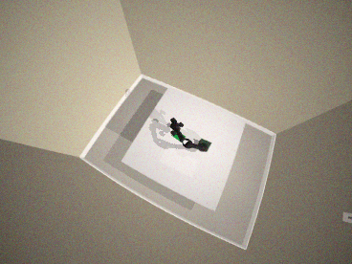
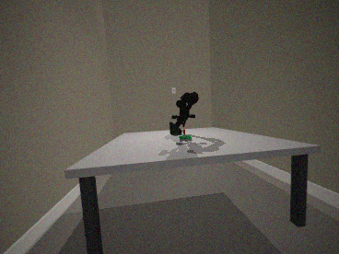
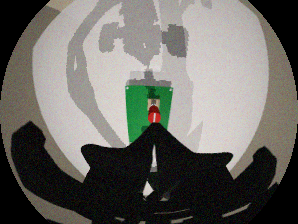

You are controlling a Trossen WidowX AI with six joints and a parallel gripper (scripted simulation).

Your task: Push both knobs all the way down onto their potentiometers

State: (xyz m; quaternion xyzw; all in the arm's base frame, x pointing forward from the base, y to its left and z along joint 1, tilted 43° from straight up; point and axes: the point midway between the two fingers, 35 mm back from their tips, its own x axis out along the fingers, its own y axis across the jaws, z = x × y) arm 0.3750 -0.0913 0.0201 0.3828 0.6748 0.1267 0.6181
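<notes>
Now: gripper tip 30 mm above the red knob. The rest, counted from my gripper tip: potentiometer: 50 mm below.
</notes>
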